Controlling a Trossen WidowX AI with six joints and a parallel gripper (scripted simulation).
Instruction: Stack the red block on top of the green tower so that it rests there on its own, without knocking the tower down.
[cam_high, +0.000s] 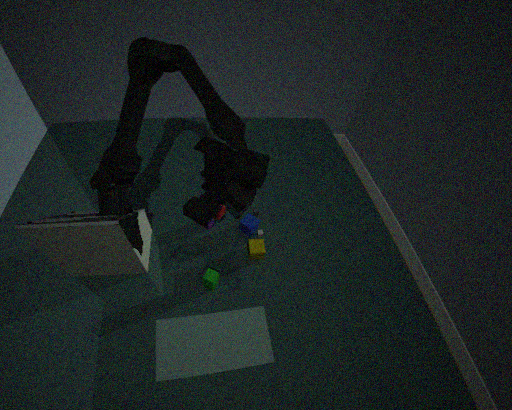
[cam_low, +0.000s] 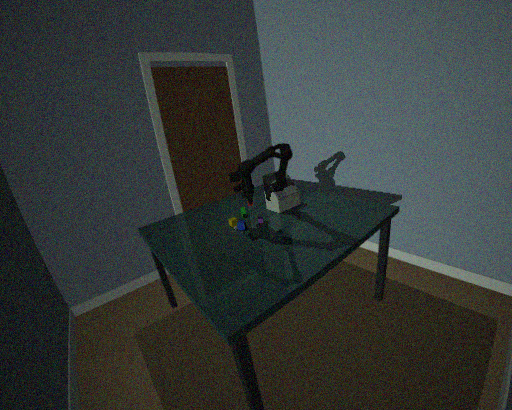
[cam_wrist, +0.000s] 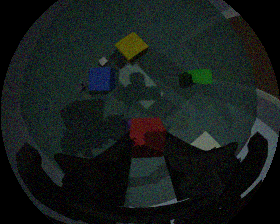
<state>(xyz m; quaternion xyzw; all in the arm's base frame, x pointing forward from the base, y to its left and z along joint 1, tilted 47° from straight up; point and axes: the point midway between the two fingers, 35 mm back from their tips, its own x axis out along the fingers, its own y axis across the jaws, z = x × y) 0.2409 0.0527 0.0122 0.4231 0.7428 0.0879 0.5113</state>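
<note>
Now: the purple block 3 cm behind my gripper tip, 4 cm to the left of it and 11 cm below it. The rest, counted from my gripper tip: blue block: 10 cm ahead, 3 cm to the left, 10 cm below; then red block: 1 cm above.
</note>
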